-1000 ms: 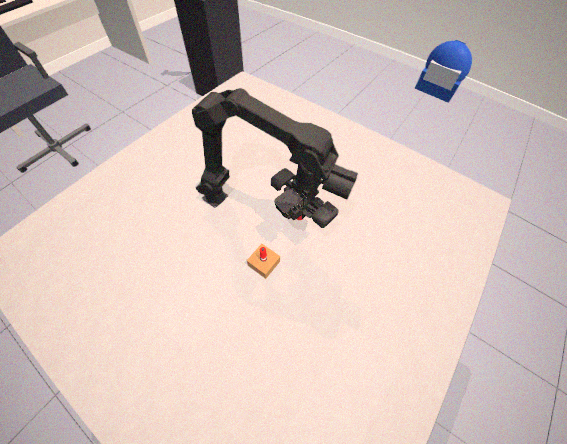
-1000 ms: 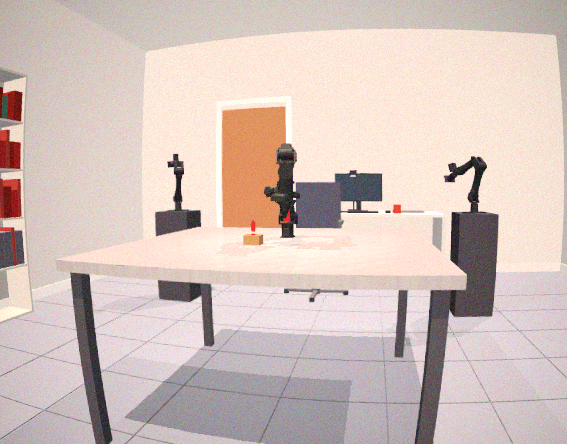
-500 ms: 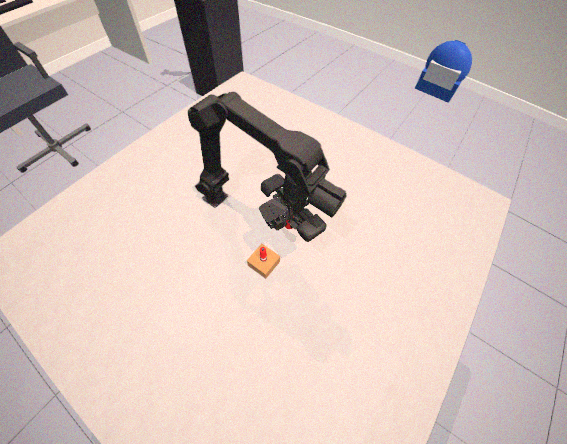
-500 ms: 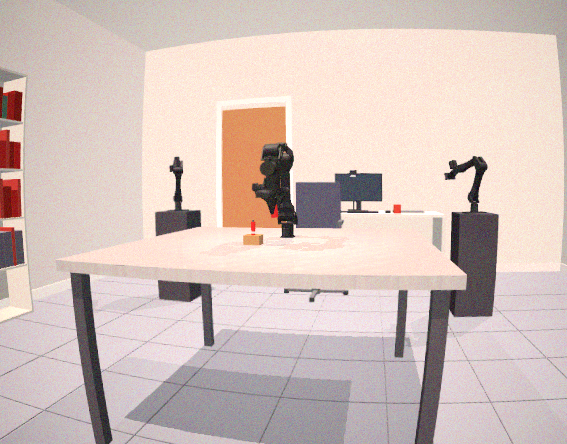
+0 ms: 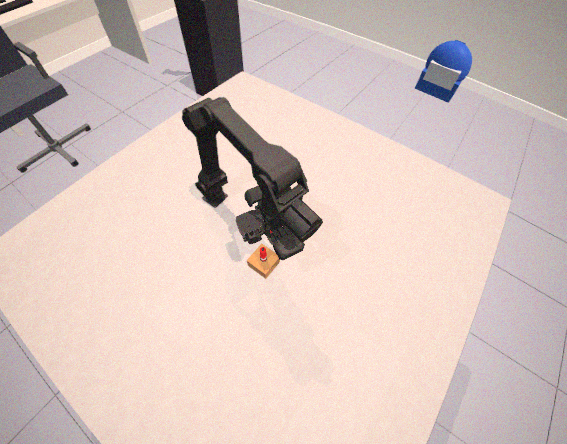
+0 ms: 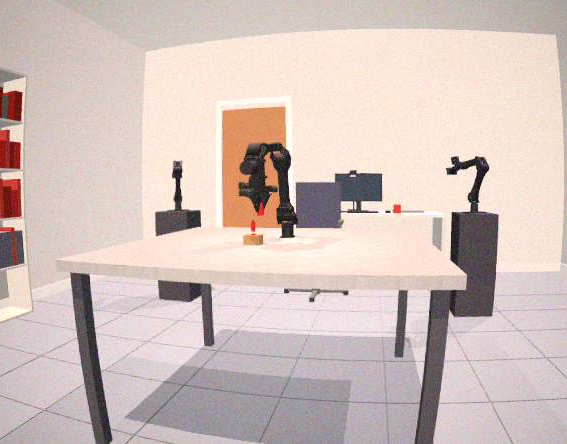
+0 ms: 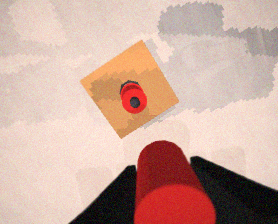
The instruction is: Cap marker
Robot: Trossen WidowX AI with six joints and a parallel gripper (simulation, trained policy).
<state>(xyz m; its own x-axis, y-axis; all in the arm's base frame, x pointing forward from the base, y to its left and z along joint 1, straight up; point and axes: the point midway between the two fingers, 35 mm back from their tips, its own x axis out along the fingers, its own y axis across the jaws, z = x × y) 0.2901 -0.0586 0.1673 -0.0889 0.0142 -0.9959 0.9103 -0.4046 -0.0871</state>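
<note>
Right now the red marker is 30 mm to the right of my gripper tip and 60 mm below it. The rest, counted from my gripper tip: red cap (10 mm above); holder block (30 mm to the right, 110 mm below).
</note>
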